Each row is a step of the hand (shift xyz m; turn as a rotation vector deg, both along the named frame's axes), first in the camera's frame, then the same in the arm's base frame.
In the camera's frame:
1: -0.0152 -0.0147 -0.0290 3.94 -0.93 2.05
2: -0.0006 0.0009 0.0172 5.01 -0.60 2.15
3: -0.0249 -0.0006 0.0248 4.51 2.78 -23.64
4: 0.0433 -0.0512 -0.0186 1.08 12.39 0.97
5: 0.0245 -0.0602 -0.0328 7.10 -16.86 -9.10
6: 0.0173 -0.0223 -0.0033 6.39 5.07 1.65
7: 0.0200 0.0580 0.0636 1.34 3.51 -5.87
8: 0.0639 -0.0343 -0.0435 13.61 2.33 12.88
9: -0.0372 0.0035 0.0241 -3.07 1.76 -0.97
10: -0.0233 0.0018 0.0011 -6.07 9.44 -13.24
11: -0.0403 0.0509 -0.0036 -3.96 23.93 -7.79
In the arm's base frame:
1: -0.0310 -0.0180 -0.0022 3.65 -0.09 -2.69
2: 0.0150 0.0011 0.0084 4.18 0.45 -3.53
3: 0.0113 -0.0050 0.0329 -19.42 3.14 -14.13
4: 0.0079 -0.0419 -0.0550 0.01 12.37 1.58
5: -0.0121 -0.0548 -0.0464 -3.21 -15.30 -13.16
6: 0.0070 -0.0185 -0.0204 3.73 6.27 -4.01
7: 0.0593 0.0621 0.0209 -5.03 3.59 -3.23
8: -0.0072 -0.0218 -0.0814 17.21 5.25 -5.74
9: 0.0048 -0.0035 0.0441 -2.40 1.10 2.55
10: -0.0094 -0.0028 0.0212 -15.49 7.78 0.95
11: -0.0263 0.0418 0.0423 -11.25 22.50 3.99

